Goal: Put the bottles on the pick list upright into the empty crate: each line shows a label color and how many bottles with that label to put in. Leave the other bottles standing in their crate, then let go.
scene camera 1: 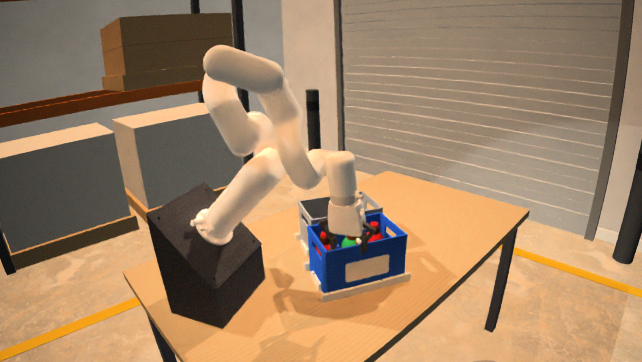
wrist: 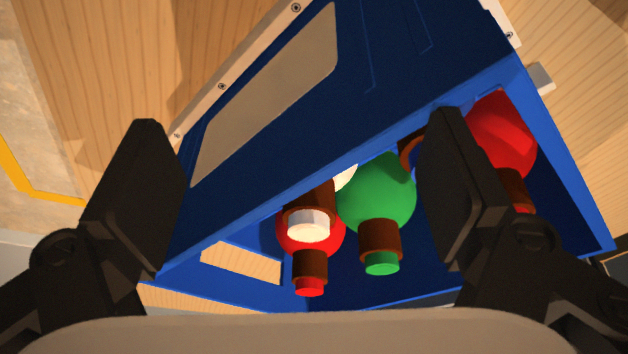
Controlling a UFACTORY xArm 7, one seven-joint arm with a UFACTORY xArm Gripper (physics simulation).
Labels:
my gripper: scene camera 1; wrist
same spot on my gripper: [wrist: 513, 262] = [scene camera 1: 331, 235]

